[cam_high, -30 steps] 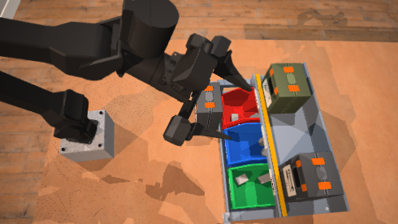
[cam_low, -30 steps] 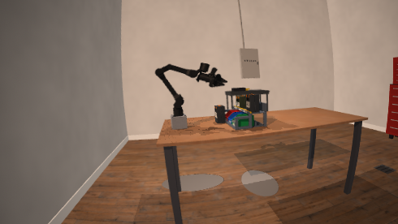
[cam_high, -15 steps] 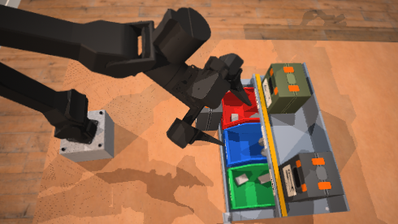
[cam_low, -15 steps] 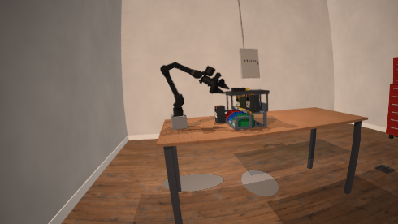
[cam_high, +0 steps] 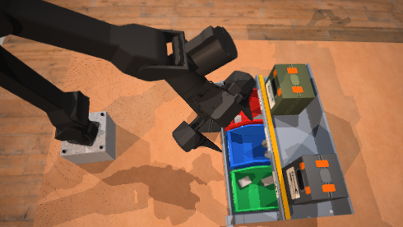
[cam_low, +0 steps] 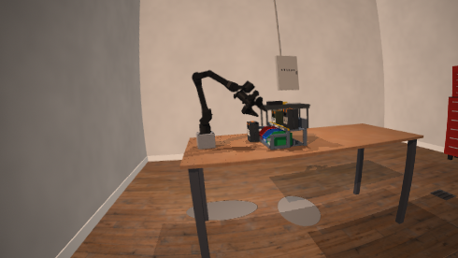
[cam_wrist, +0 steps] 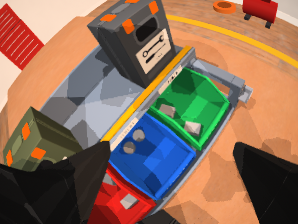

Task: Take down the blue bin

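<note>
My gripper is now 170 mm above the blue open bin, 100 mm short of it and 20 mm to the right of it. From my hand the other things lie so: green bin 170 mm below, 120 mm ahead, 90 mm to the right; then yellow rail 130 mm ahead, 110 mm below, 30 mm to the left; then olive case 150 mm to the left, 150 mm ahead, 70 mm below.
</note>
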